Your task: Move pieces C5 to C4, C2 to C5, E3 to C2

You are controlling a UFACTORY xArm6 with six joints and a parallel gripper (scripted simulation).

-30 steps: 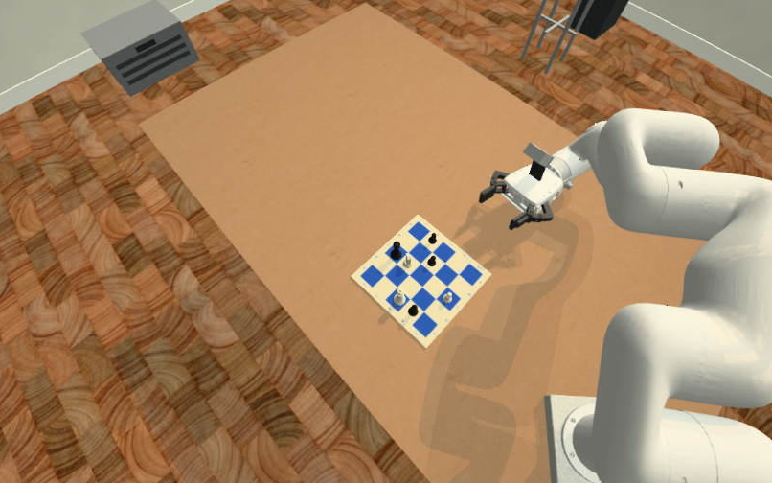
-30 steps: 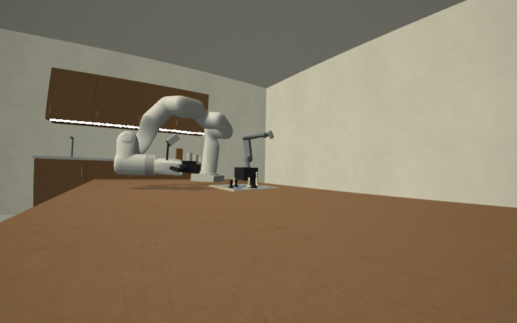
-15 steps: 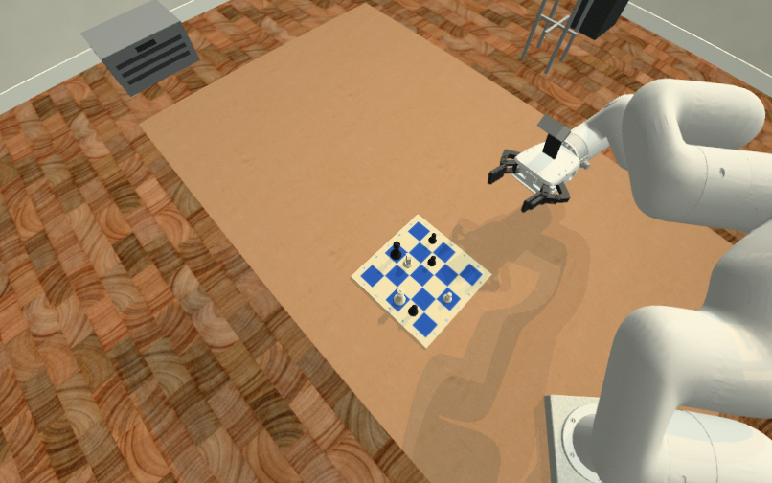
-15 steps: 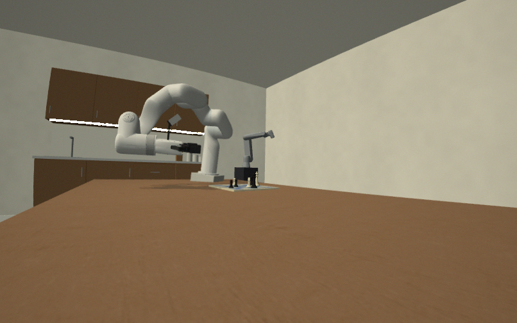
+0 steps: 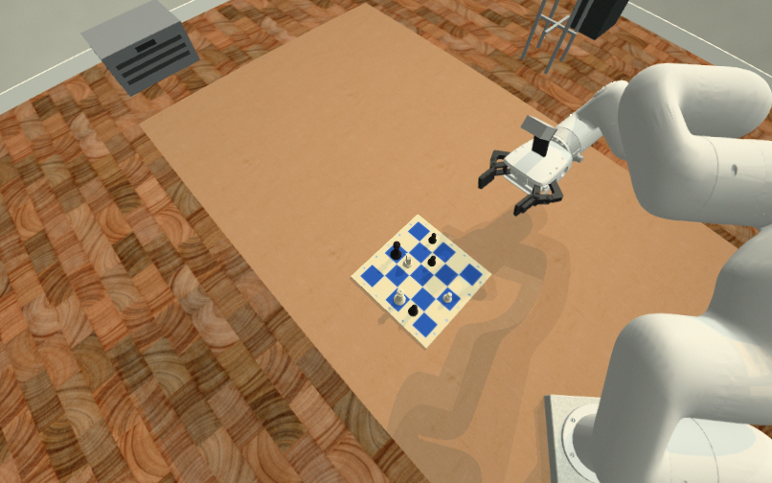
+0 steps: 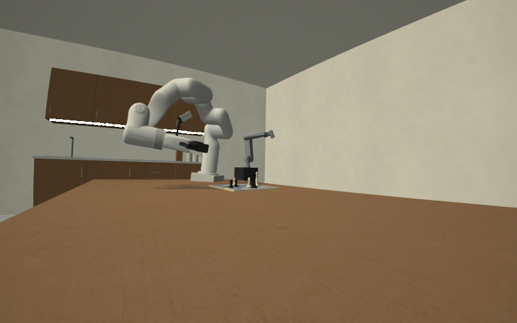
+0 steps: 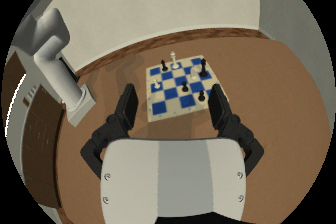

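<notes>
The white pawn is 4 cm behind my hand, 18 cm to the left of it and 14 cm below it. The rest, counted from my hand: blue-and-cream chessboard: 3 cm ahead, 17 cm to the left, 16 cm below; white chess piece: 3 cm ahead, 25 cm to the left, 12 cm below; black pawn: 1 cm behind, 25 cm to the left, 13 cm below.
</notes>
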